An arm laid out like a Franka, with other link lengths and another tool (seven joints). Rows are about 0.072 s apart.
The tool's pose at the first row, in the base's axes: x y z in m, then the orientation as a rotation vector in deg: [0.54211 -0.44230 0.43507 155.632 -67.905 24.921]
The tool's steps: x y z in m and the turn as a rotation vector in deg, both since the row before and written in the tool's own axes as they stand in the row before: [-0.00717 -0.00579 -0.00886 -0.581 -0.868 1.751]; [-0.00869 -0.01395 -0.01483 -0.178 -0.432 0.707]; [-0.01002 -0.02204 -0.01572 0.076 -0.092 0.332]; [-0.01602 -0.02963 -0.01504 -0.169 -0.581 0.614]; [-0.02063 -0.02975 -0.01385 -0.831 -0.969 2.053]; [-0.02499 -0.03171 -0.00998 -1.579 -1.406 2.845]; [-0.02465 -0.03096 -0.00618 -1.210 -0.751 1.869]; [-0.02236 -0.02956 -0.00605 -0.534 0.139 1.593]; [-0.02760 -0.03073 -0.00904 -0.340 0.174 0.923]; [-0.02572 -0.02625 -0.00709 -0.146 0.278 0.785]
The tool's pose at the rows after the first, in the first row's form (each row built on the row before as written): [0.53992 -0.43123 0.44107 154.753 -70.520 23.595]; [0.54225 -0.41228 0.45228 154.475 -71.599 22.992]; [0.55007 -0.38704 0.46391 154.415 -72.097 22.969]; [0.56027 -0.35280 0.47308 154.263 -73.084 22.164]; [0.56841 -0.31554 0.47999 152.967 -76.065 20.530]; [0.57768 -0.27506 0.48223 150.749 -80.072 17.851]; [0.58924 -0.23673 0.48108 148.997 -82.564 16.176]; [0.60221 -0.20149 0.48033 147.462 -84.519 16.123]; [0.61437 -0.16100 0.48100 146.490 -85.602 16.183]; [0.62436 -0.12494 0.48029 145.700 -86.505 16.510]
